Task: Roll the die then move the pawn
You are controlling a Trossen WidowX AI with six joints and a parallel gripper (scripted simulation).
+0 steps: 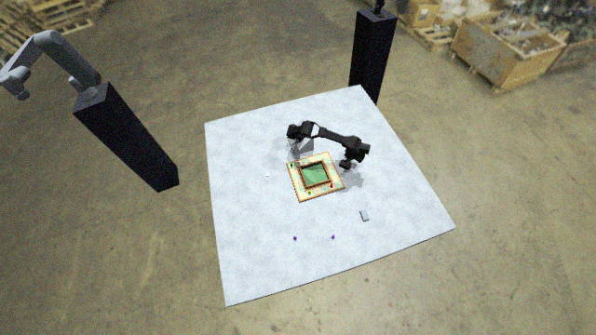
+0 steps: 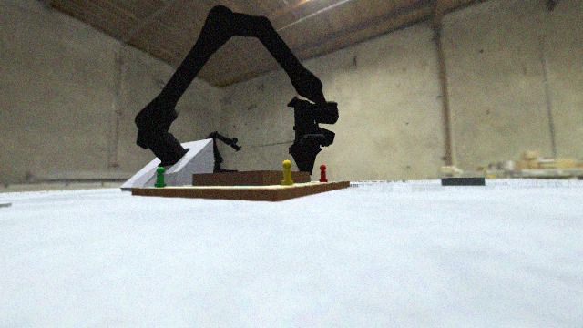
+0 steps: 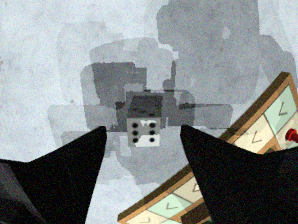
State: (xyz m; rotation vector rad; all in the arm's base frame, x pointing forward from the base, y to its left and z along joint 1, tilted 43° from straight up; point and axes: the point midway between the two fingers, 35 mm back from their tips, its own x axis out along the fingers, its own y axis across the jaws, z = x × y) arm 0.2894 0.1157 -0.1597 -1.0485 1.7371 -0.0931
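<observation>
Right now the white die is 20 mm below my gripper tip. The rest, counted from my gripper tip: yellow pawn (80 mm ahead, 300 mm to the right); small dark block (330 mm ahead, 80 mm to the right, 20 mm below); red pawn (90 mm ahead, 160 mm to the right).
</observation>
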